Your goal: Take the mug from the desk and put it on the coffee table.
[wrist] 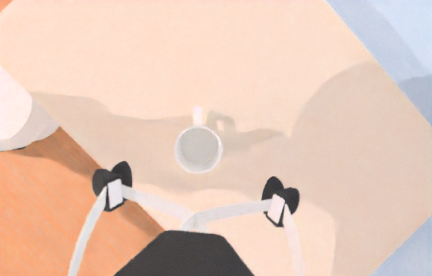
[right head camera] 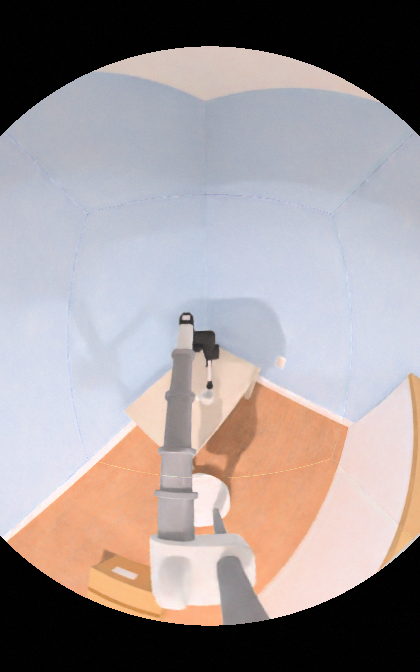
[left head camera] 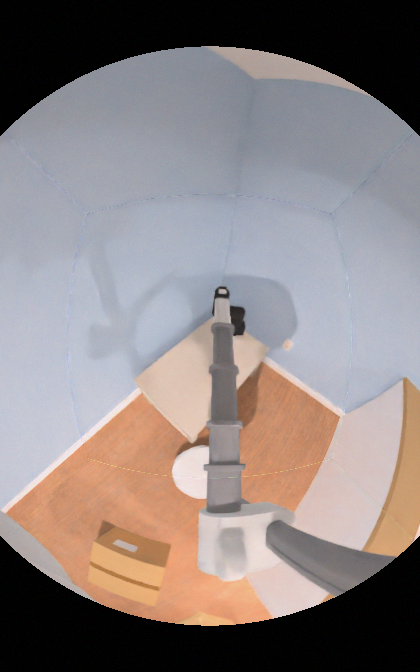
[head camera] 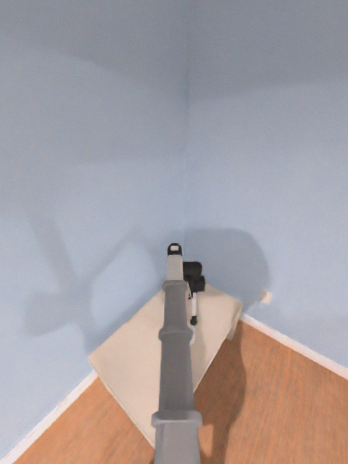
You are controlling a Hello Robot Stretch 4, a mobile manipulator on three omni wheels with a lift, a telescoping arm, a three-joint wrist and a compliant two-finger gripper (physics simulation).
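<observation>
The white mug stands upright on a cream rectangular table in the room corner. Its handle points to the top of the wrist view. My gripper is open and empty, above the table and apart from the mug. In the wrist view the fingertips are wider apart than the mug and lie a little below it in the picture. The arm hides the mug in the left head view. I cannot tell from these frames whether this table is the desk or the coffee table.
Blue walls meet behind the table. A round white stool stands beside its near edge. A tan drawer box is at lower left. A large pale surface with a tan edge runs along the right.
</observation>
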